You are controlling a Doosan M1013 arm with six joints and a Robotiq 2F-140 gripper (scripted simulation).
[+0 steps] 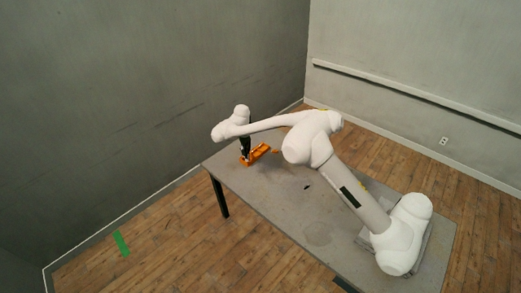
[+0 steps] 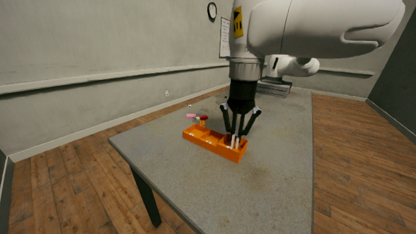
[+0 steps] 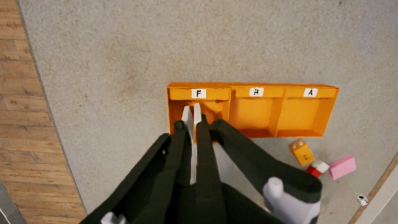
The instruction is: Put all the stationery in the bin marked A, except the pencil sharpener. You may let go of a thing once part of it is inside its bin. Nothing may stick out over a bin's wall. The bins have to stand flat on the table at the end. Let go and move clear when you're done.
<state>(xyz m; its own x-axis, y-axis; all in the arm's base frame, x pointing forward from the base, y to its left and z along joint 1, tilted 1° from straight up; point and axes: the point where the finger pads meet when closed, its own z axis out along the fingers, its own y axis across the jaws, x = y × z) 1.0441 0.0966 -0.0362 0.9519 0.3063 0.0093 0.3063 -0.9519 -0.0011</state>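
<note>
Now: the pink eraser 330 mm to the right of my hand, 120 mm behind it and 40 mm below it. The rest, counted from my hand: bin (90 mm to the right, 30 mm below, 10 mm ahead); small red object (260 mm to the right, 130 mm behind, 40 mm below); small orange-yellow block (210 mm to the right, 70 mm behind, 40 mm below).
</note>
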